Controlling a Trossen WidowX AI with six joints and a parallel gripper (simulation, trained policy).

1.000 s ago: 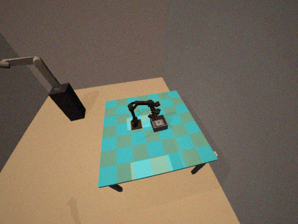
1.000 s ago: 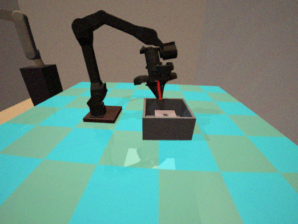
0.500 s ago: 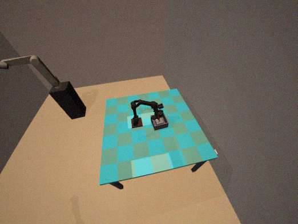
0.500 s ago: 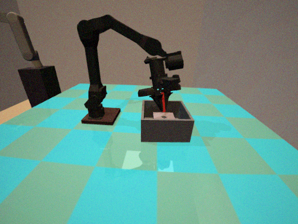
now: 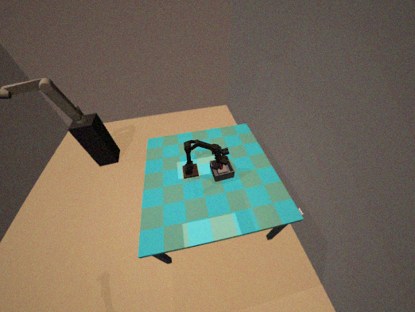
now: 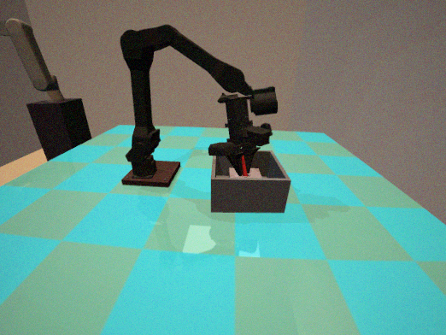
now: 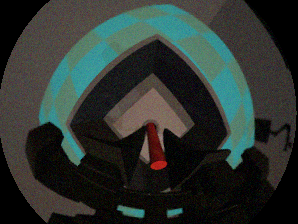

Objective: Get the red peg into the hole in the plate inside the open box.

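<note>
Right now my gripper tip is 2 cm below the red peg and 1 cm to the right of it. Round my gripper tip: grey box 4 cm below.
</note>
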